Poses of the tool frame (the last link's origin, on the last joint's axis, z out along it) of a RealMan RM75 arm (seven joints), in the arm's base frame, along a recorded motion.
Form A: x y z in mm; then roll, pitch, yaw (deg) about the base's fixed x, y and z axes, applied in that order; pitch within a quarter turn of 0, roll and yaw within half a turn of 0.
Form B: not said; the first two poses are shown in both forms.
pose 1, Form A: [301.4, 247.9, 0.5, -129.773, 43.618, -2.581]
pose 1, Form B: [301.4, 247.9, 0.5, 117.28, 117.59, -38.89]
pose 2, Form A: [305.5, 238.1, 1.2, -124.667, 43.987, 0.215]
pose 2, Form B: [305.5, 238.1, 1.2, 115.87, 114.16, -40.43]
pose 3, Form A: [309.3, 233.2, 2.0, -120.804, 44.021, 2.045]
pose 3, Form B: [309.3, 233.2, 2.0, 114.55, 111.61, -41.63]
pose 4, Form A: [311.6, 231.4, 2.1, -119.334, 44.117, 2.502]
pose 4, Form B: [311.6, 231.4, 2.1, 113.87, 110.59, -41.96]
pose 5, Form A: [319.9, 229.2, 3.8, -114.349, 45.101, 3.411]
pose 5, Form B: [319.9, 229.2, 3.8, 111.18, 106.92, -42.23]
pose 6, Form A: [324.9, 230.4, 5.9, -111.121, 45.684, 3.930]
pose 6, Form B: [324.9, 230.4, 5.9, 109.38, 104.58, -42.33]
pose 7, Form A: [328.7, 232.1, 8.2, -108.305, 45.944, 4.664]
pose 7, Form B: [328.7, 232.1, 8.2, 108.04, 102.61, -42.57]
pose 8, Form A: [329.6, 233.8, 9.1, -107.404, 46.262, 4.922]
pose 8, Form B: [329.6, 233.8, 9.1, 107.68, 101.93, -42.40]
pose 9, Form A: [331.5, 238.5, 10.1, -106.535, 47.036, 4.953]
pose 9, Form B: [331.5, 238.5, 10.1, 107.21, 101.18, -41.76]
